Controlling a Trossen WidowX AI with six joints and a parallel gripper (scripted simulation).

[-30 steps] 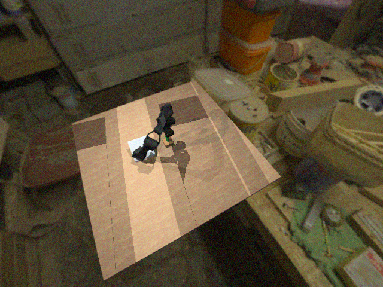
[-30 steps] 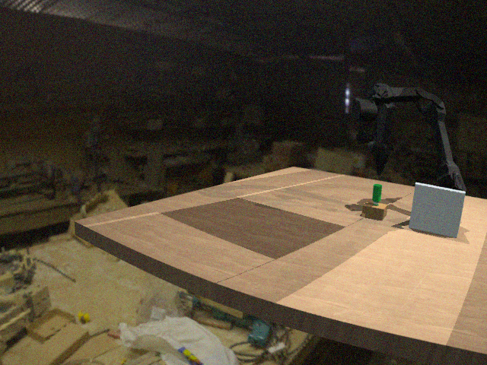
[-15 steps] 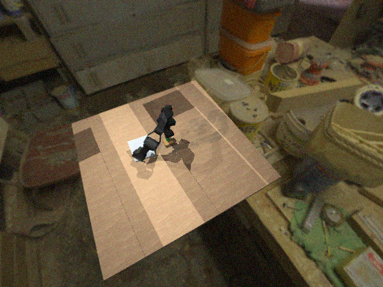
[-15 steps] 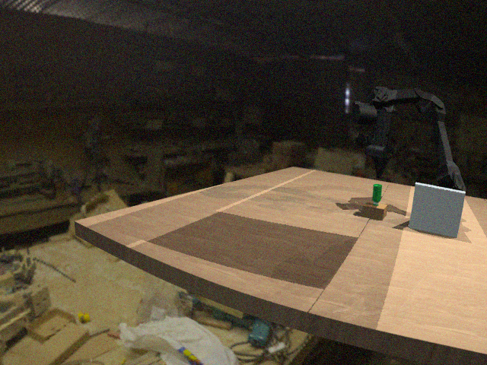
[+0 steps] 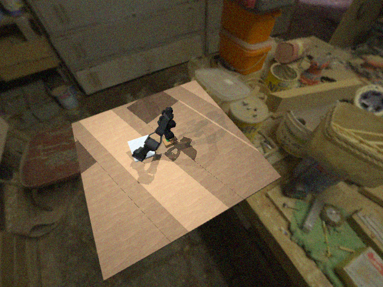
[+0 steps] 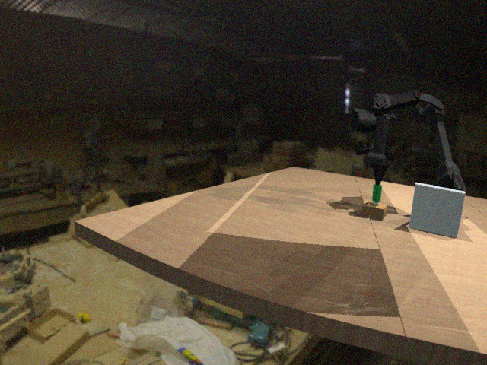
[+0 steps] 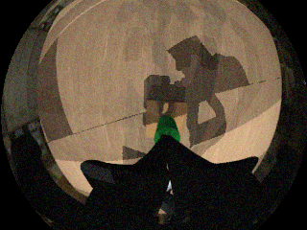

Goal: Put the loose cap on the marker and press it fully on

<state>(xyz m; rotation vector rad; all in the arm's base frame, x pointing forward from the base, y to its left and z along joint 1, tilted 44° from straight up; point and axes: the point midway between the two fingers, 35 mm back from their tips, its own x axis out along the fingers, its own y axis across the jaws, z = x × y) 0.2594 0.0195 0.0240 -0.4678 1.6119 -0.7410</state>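
My gripper tip is now 20 mm above the green cap. The rest, counted from my gripper tip: wooden holder block (10 mm to the right, 80 mm below).
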